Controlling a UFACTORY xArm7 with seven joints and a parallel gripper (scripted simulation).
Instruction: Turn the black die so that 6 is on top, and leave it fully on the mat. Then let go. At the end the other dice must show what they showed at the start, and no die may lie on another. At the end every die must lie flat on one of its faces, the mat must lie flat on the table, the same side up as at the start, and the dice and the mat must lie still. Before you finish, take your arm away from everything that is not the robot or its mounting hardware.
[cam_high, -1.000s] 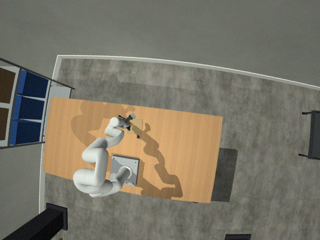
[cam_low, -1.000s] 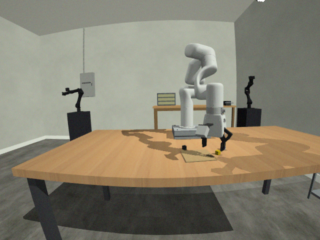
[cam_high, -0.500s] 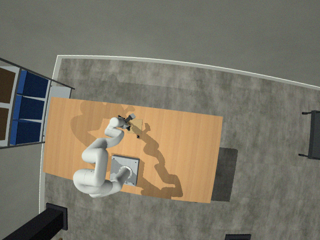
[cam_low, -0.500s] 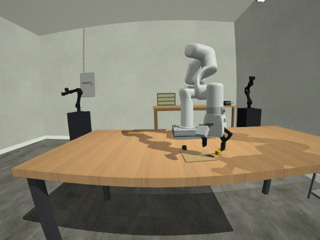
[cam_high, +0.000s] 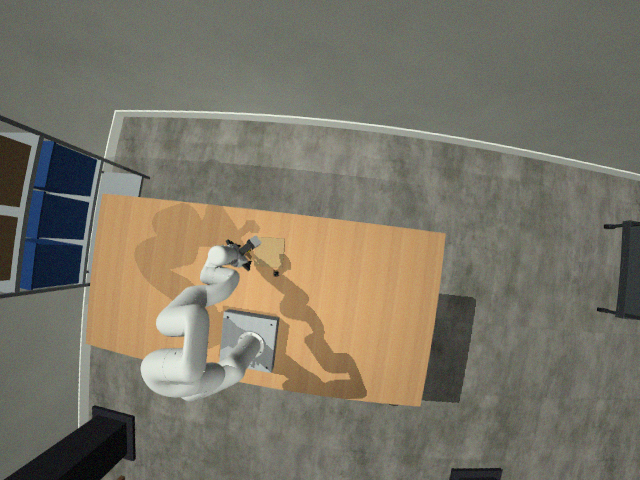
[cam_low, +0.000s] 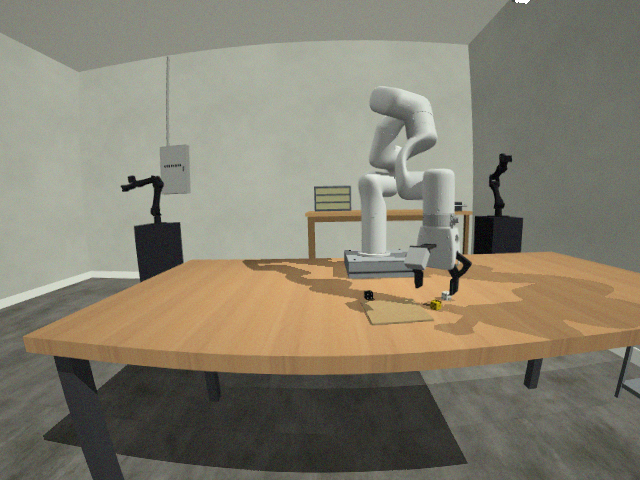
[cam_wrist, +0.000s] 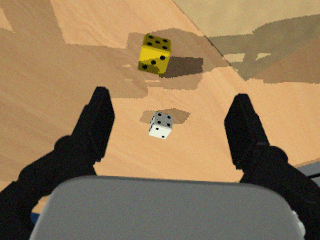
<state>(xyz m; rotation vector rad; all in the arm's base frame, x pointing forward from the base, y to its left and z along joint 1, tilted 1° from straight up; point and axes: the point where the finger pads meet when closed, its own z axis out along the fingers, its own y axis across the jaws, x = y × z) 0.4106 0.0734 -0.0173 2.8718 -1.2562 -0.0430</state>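
The yellow die lies 4 cm below my hand, 2 cm ahead of it and 1 cm to the right of it. The rest, counted from my hand: white die: 5 cm to the left, 4 cm below, 4 cm behind; black die: 16 cm to the right, 8 cm behind, 4 cm below; tan mat: 11 cm to the right, 5 cm below, 2 cm ahead.
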